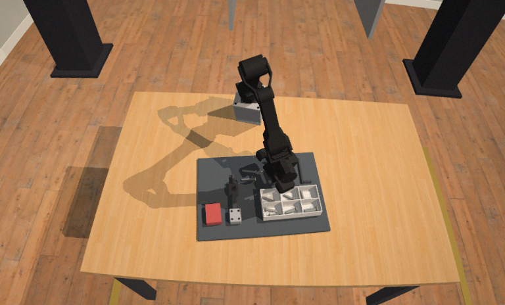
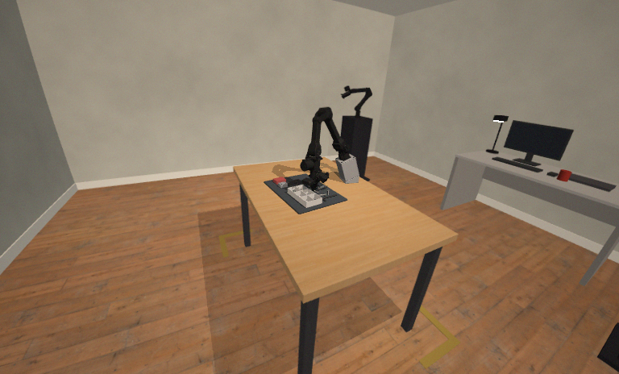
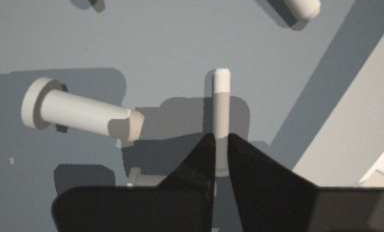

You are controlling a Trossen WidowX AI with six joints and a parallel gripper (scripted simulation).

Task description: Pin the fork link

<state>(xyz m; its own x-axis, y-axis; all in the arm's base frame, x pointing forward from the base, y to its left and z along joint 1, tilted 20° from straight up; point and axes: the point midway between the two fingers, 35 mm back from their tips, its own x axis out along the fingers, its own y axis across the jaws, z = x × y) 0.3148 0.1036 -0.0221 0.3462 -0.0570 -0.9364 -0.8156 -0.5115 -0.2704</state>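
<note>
My gripper is now 4 cm to the left of the pale pin, 3 cm above it and 1 cm past it. From my hand the other things lie so: dark eye plate bar: 14 cm to the right, 8 cm ahead, 3 cm below; then long black bar: 12 cm to the left, 3 cm below, 3 cm behind; then white parts box: 10 cm ahead, 6 cm to the left, 3 cm below.
</note>
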